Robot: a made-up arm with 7 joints. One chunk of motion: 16 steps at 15 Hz.
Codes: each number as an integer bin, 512 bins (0 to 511) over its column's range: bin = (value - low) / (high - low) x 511, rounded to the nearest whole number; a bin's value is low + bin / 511 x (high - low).
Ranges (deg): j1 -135..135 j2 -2.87..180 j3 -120.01..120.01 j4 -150..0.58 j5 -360.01..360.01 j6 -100.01..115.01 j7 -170.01..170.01
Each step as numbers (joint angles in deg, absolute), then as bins.
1 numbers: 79.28 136.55 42.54 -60.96 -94.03 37.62 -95.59
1 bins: 406 390 346 302 189 327 112
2 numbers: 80.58 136.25 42.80 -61.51 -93.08 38.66 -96.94
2 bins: 408 389 347 300 189 330 110
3 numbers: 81.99 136.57 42.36 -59.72 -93.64 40.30 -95.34
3 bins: 411 390 346 306 189 333 112
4 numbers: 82.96 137.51 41.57 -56.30 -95.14 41.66 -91.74
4 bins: 413 392 344 318 188 337 118
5 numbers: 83.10 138.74 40.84 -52.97 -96.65 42.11 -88.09
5 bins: 413 396 342 329 187 338 123
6 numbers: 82.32 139.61 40.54 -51.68 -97.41 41.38 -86.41
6 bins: 411 398 342 334 186 336 126
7 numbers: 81.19 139.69 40.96 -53.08 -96.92 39.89 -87.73
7 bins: 409 398 343 329 187 332 124
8 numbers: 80.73 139.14 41.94 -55.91 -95.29 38.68 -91.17
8 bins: 408 397 345 319 188 330 118
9 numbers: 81.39 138.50 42.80 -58.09 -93.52 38.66 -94.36
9 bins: 410 395 347 312 189 330 114
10 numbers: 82.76 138.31 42.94 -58.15 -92.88 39.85 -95.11
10 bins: 412 395 347 312 190 332 113
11 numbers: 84.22 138.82 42.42 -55.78 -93.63 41.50 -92.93
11 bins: 415 396 346 320 189 336 116
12 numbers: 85.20 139.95 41.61 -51.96 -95.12 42.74 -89.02
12 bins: 417 399 344 333 188 339 122
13 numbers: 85.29 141.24 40.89 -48.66 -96.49 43.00 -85.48
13 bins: 417 403 343 344 187 340 127
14 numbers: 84.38 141.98 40.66 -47.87 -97.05 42.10 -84.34
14 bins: 415 405 342 347 187 338 129
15 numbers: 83.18 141.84 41.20 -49.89 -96.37 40.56 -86.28
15 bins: 413 404 343 340 187 334 126
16 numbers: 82.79 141.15 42.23 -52.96 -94.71 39.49 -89.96
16 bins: 412 402 345 329 188 332 120
